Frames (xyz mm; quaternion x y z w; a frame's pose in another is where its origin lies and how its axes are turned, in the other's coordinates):
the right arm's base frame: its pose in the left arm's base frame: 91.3 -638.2 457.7 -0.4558 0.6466 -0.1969 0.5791
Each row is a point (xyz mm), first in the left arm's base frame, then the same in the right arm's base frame.
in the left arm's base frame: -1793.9 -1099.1 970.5
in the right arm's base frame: -77.8 46.4 -2005.3
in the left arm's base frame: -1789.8 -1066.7 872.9
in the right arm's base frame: -48.4 137.7 -1968.1
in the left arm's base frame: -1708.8 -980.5 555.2
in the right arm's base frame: 69.1 400.7 -1789.3
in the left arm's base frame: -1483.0 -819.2 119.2
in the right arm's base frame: 204.9 742.1 -1425.9
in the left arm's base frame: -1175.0 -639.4 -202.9
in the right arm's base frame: 267.9 974.0 -1009.7
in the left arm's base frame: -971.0 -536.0 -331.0
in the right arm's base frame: 273.9 1052.9 -759.8
